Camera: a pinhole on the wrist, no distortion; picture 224 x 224 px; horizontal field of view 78.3 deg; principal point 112.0 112.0 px. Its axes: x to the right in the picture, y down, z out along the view. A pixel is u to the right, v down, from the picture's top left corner.
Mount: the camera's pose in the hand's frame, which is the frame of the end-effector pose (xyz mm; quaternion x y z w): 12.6 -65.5 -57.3 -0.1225 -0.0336 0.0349 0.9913
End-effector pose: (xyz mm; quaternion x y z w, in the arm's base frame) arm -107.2 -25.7 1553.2 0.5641 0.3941 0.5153 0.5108
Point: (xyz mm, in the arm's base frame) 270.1 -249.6 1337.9
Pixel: 49 36
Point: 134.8 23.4 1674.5
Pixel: 166 144
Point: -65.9 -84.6 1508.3
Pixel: 37 119
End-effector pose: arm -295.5 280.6 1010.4 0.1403 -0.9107 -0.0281 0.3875
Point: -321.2 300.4 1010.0
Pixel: 127 213
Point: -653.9 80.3 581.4
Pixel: 114 50
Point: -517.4 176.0 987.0
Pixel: 211 78
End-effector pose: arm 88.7 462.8 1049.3 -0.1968 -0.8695 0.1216 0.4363
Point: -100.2 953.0 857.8
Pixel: outside the picture
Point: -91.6 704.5 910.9
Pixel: 168 199
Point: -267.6 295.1 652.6
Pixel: 78 77
